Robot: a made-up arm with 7 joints. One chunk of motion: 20 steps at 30 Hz.
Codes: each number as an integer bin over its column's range. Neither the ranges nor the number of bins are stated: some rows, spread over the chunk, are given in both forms.
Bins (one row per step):
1: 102 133 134 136 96 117 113
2: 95 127 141 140 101 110 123
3: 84 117 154 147 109 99 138
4: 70 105 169 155 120 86 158
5: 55 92 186 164 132 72 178
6: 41 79 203 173 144 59 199
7: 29 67 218 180 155 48 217
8: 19 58 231 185 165 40 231
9: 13 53 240 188 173 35 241
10: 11 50 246 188 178 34 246
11: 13 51 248 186 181 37 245
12: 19 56 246 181 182 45 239
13: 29 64 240 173 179 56 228
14: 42 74 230 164 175 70 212
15: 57 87 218 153 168 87 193
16: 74 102 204 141 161 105 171
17: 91 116 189 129 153 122 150
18: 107 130 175 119 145 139 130
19: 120 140 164 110 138 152 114
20: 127 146 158 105 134 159 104
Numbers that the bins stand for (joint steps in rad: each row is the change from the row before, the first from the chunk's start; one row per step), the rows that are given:
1: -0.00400 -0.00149 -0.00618 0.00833 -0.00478 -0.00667 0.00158
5: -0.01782 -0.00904 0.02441 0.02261 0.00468 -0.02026 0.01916
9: -0.03018 -0.01623 0.05618 0.03484 0.01545 -0.03143 0.03621
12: -0.02841 -0.01568 0.05971 0.03127 0.01782 -0.02841 0.03567
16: -0.01224 -0.00720 0.03500 0.01088 0.01230 -0.01029 0.01727
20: 0.00335 0.00091 0.00794 -0.00747 0.00521 0.00601 -0.00086
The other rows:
2: -0.00606 -0.00259 -0.00206 0.01037 -0.00346 -0.00878 0.00428
3: -0.00929 -0.00444 0.00559 0.01394 -0.00136 -0.01211 0.00834
4: -0.01341 -0.00665 0.01441 0.01802 0.00153 -0.01603 0.01375
6: -0.02194 -0.01144 0.03441 0.02720 0.00784 -0.02418 0.02485
7: -0.02547 -0.01365 0.04324 0.03076 0.01073 -0.02751 0.02972
8: -0.02841 -0.01531 0.05088 0.03331 0.01335 -0.02992 0.03351
10: -0.03076 -0.01678 0.05971 0.03484 0.01677 -0.03173 0.03756
11: -0.03018 -0.01660 0.06088 0.03382 0.01756 -0.03083 0.03729
13: -0.02547 -0.01420 0.05618 0.02720 0.01703 -0.02509 0.03269
14: -0.02165 -0.01236 0.05029 0.02261 0.01598 -0.02086 0.02836
15: -0.01724 -0.00996 0.04324 0.01700 0.01414 -0.01573 0.02322
17: -0.00724 -0.00462 0.02618 0.00476 0.01020 -0.00516 0.01159
18: -0.00253 -0.00204 0.01794 -0.00033 0.00810 -0.00003 0.00618
19: 0.00129 -0.00020 0.01147 -0.00492 0.00626 0.00390 0.00185

